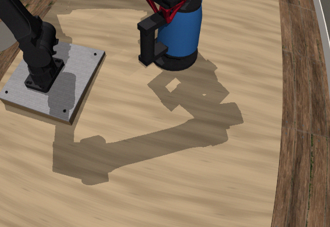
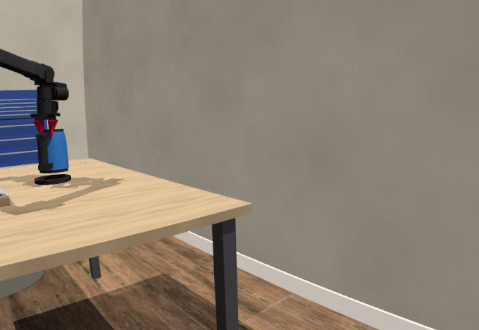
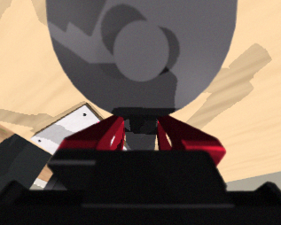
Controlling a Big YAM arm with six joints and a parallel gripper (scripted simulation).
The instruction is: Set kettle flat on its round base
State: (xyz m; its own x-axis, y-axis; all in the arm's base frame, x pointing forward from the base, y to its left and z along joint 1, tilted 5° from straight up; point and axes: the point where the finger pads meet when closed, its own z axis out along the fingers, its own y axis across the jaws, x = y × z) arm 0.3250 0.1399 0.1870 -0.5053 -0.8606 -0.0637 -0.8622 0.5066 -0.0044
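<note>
My gripper is now 10 mm short of the blue kettle, 30 mm to the right of it and 60 mm above it. Round my hand: black round base: 20 mm ahead, 50 mm to the left, 180 mm below.
</note>
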